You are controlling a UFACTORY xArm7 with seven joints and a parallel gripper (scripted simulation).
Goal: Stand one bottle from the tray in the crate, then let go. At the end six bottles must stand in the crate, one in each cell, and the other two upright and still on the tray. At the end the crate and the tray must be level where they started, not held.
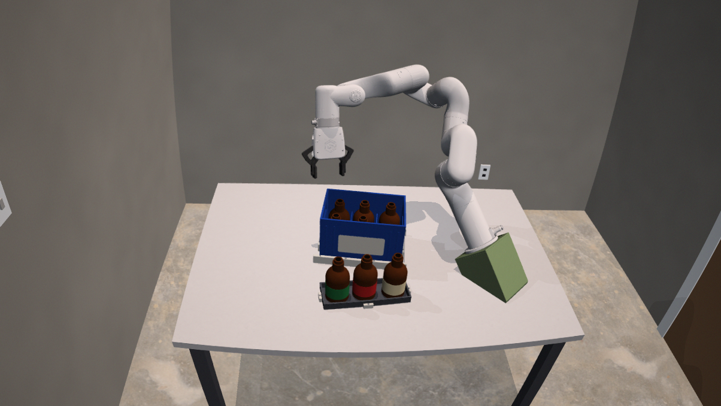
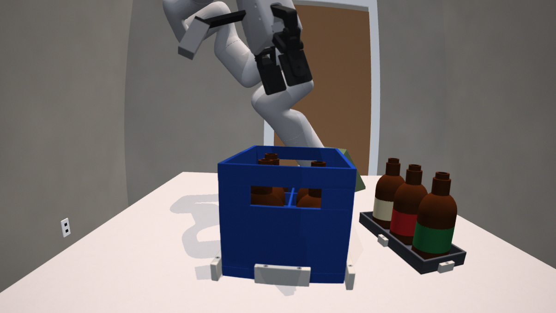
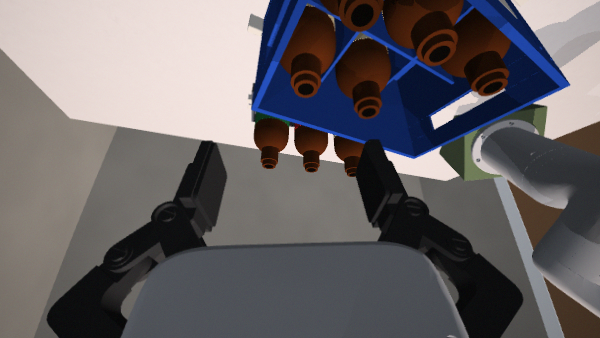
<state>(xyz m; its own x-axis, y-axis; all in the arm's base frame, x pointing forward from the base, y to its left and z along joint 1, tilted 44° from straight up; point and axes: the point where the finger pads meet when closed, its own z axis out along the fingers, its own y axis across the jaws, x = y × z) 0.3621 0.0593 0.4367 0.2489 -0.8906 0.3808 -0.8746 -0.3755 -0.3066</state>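
My gripper is now 7 cm past the red-labelled bottle, 28 cm to the right of it and 20 cm above it. Round my hand: blue crate 12 cm behind, 4 cm to the left, 20 cm below; then dark tray 7 cm behind, 28 cm to the left, 27 cm below.
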